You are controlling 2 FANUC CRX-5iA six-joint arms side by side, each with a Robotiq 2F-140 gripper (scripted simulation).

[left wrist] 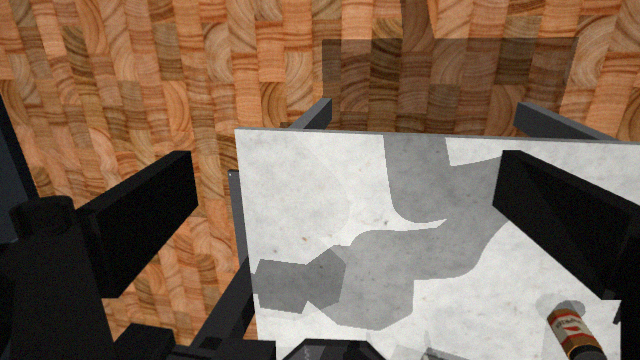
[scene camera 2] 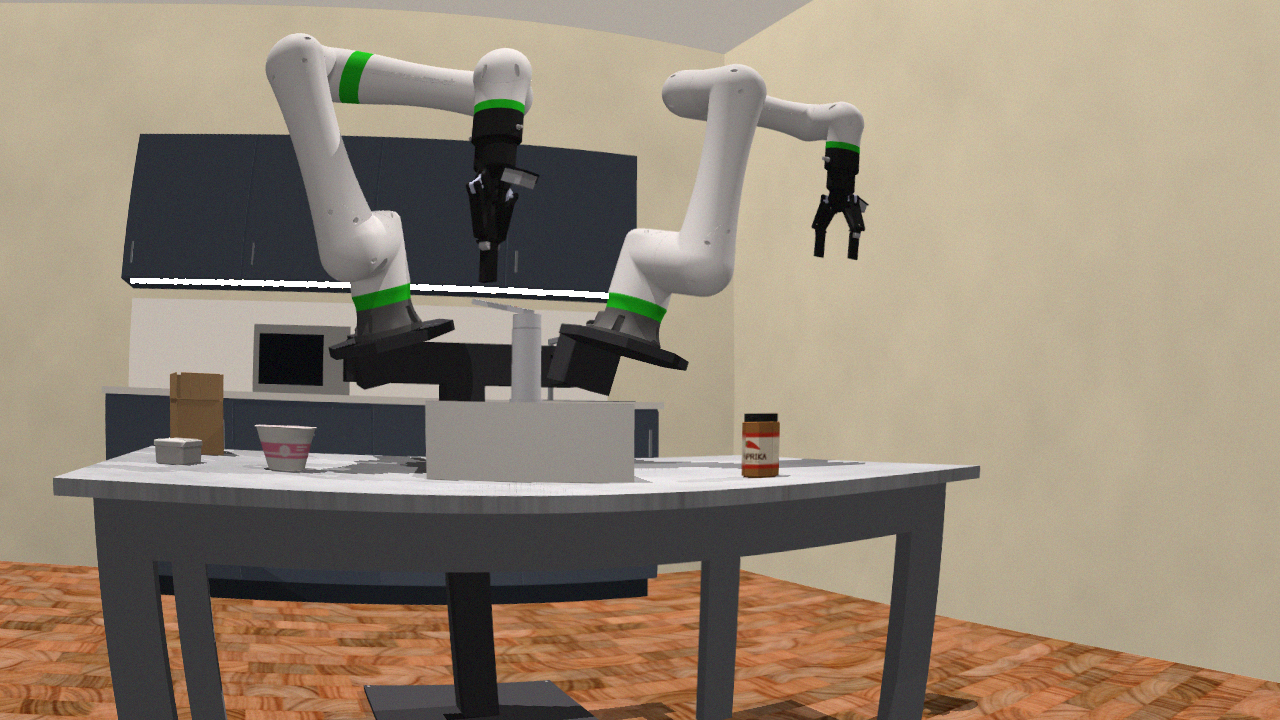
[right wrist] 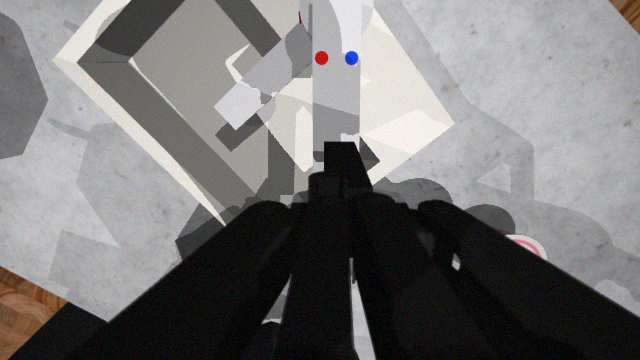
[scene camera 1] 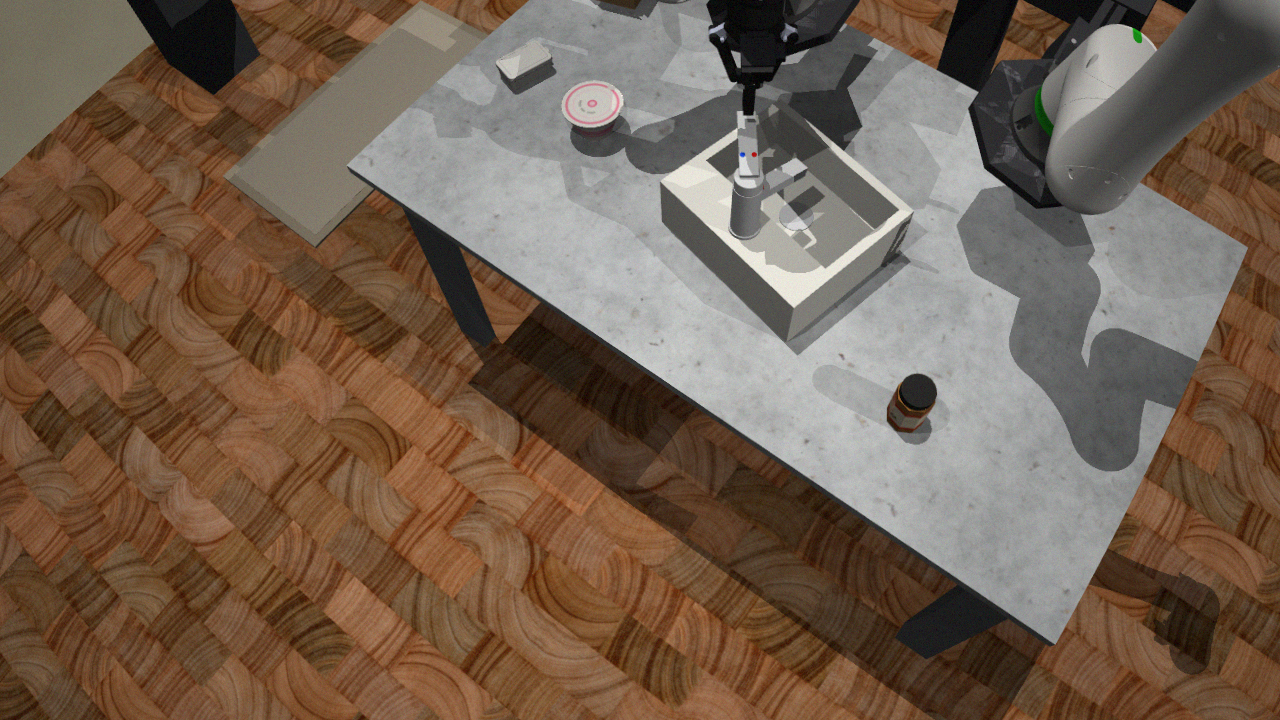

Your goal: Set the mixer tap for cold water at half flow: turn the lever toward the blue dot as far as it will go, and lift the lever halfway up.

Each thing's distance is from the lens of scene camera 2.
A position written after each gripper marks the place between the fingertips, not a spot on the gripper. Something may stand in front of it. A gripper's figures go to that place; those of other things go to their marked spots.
left gripper (scene camera 2: 835, 258): 2.20 m
right gripper (scene camera 2: 487, 281): 1.49 m
paprika jar (scene camera 2: 760, 431): 1.48 m
small pale box (scene camera 2: 177, 451): 1.45 m
